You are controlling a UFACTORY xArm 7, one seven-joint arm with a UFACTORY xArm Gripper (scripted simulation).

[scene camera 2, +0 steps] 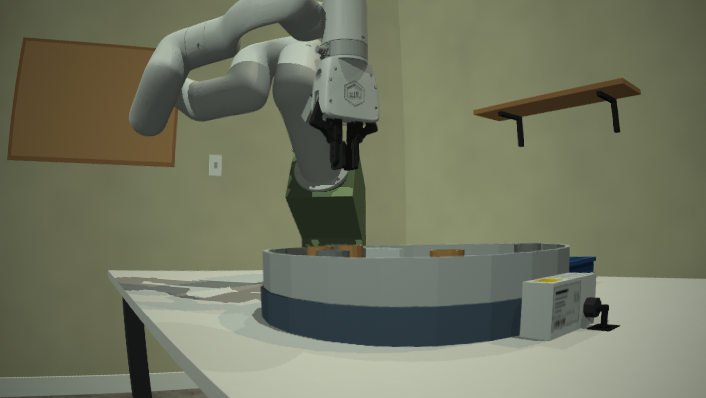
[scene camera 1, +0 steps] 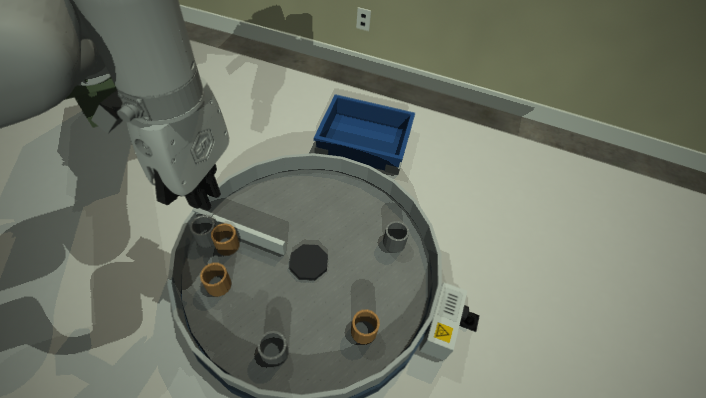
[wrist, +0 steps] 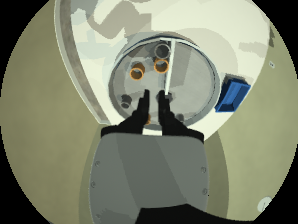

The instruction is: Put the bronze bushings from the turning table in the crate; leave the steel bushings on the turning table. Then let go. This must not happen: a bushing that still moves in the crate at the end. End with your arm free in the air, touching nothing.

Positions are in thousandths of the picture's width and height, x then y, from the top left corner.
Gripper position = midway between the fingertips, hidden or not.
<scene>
My gripper shows in scene camera 2 (488, 426), in scene camera 1 (291, 501) and in the wrist view (518, 431).
</scene>
